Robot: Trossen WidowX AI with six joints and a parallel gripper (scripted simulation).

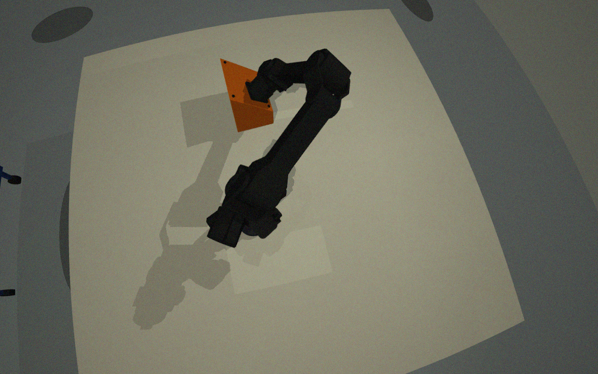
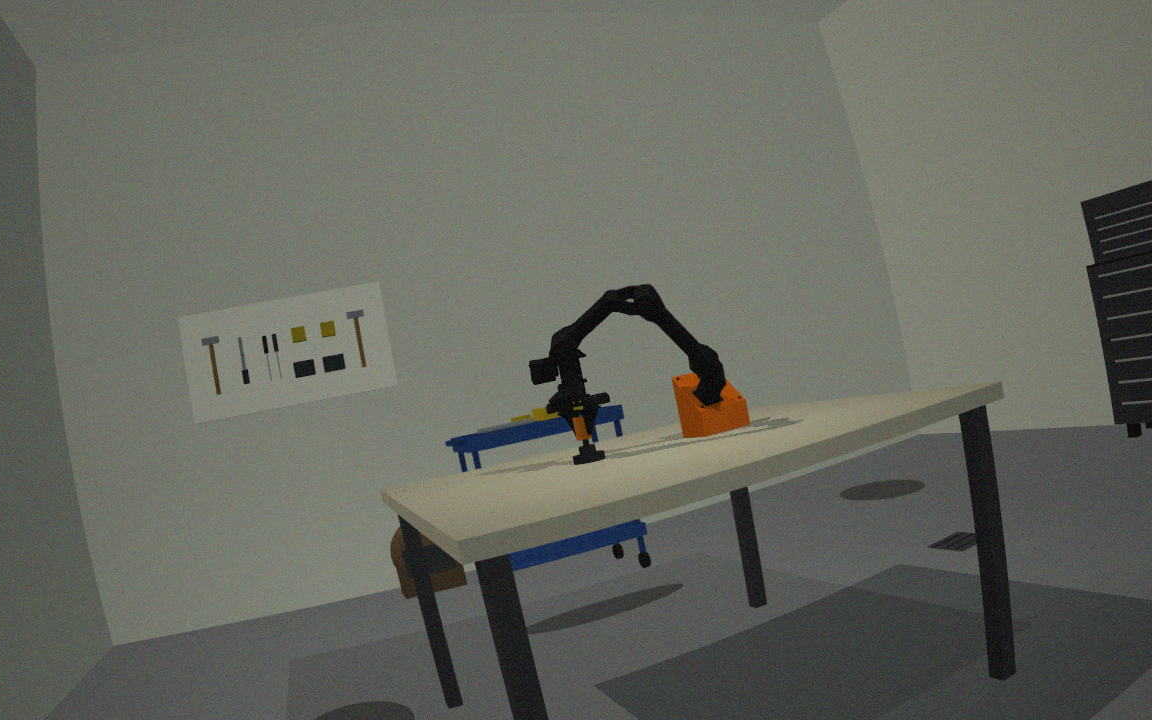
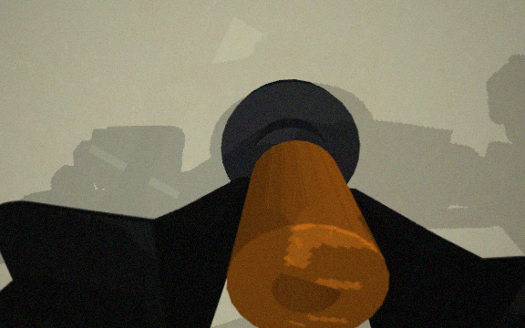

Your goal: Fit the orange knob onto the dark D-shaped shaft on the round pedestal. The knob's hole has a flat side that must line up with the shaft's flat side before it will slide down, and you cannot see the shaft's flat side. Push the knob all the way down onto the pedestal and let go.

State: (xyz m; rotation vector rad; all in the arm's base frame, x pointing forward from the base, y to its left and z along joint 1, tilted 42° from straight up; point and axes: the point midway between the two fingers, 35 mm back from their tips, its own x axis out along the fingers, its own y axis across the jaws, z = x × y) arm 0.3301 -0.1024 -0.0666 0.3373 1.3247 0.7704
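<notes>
The dark round pedestal is 4 cm below my gripper tip. The rest, counted from my gripper tip: orange knob (2 cm above).
</notes>
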